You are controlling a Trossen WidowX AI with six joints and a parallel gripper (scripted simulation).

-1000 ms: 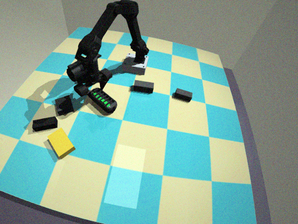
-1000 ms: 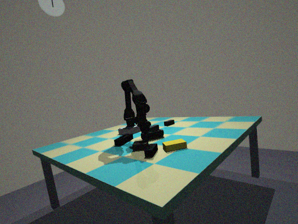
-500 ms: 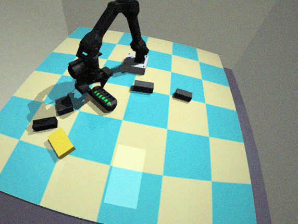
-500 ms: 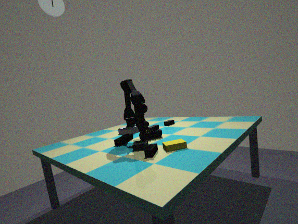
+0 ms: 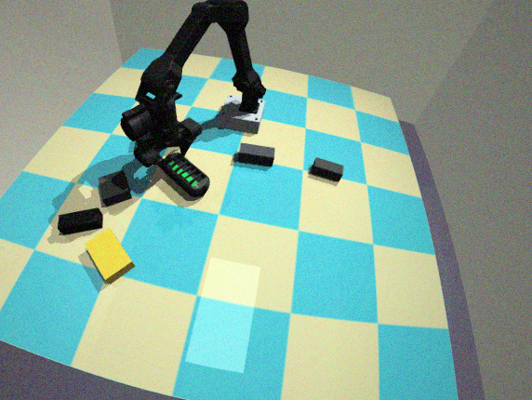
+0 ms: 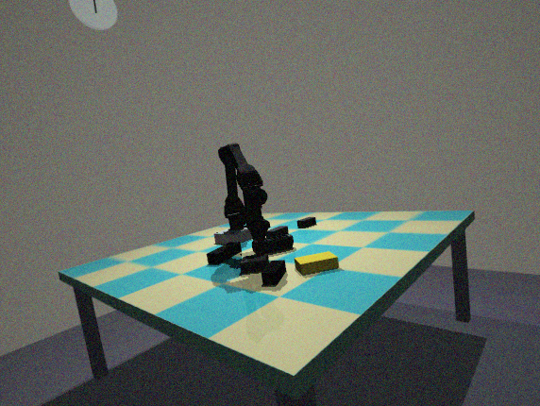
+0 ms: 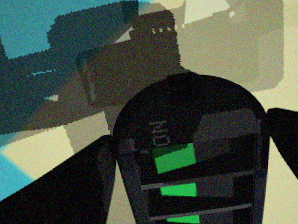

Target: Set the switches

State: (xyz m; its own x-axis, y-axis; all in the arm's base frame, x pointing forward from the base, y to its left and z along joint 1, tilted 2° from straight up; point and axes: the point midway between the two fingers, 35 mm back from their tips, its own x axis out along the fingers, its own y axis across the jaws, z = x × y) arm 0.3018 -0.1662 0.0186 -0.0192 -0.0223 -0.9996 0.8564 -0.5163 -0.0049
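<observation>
Now: gripper tip 110 mm past the long dark block, 80 mm to the left of it and 10 mm above it. Also, from my gripper tip: yellow block (300 mm ahead, 60 mm to the right, 20 mm below).
</observation>
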